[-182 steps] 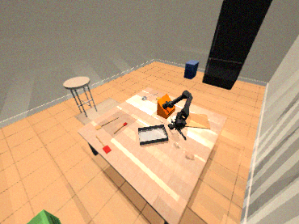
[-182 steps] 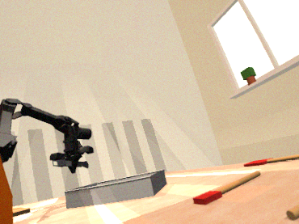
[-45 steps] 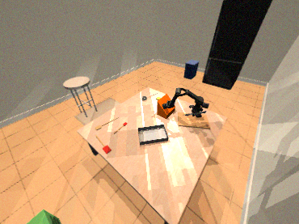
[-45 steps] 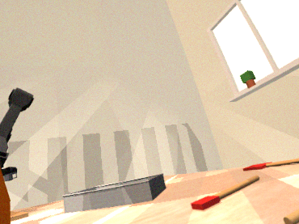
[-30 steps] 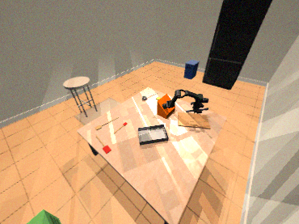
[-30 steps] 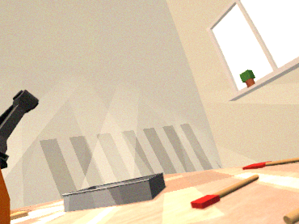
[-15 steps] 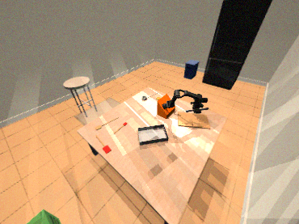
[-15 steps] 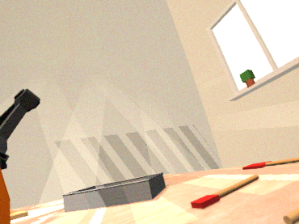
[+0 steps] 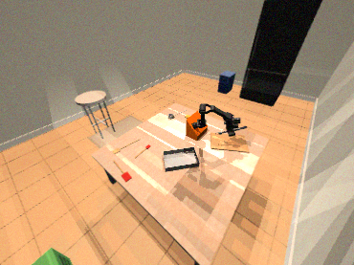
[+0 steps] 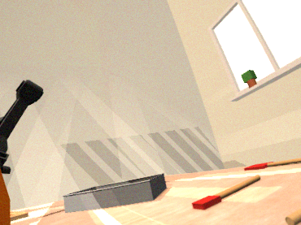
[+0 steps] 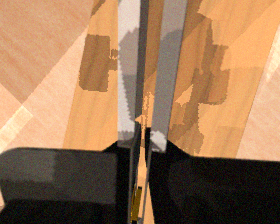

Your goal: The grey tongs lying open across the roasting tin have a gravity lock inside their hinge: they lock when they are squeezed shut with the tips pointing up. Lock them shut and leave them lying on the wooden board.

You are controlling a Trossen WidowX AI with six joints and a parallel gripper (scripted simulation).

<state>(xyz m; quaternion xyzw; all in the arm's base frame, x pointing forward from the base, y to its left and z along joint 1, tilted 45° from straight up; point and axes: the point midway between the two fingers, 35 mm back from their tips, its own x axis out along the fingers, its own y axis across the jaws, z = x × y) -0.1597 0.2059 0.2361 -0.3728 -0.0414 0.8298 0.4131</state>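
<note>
My gripper tip is 11 cm above the wooden board and 1 cm to the right of it. The rest, counted from my gripper tip: roasting tin 52 cm ahead, 18 cm to the right, 9 cm below.
</note>
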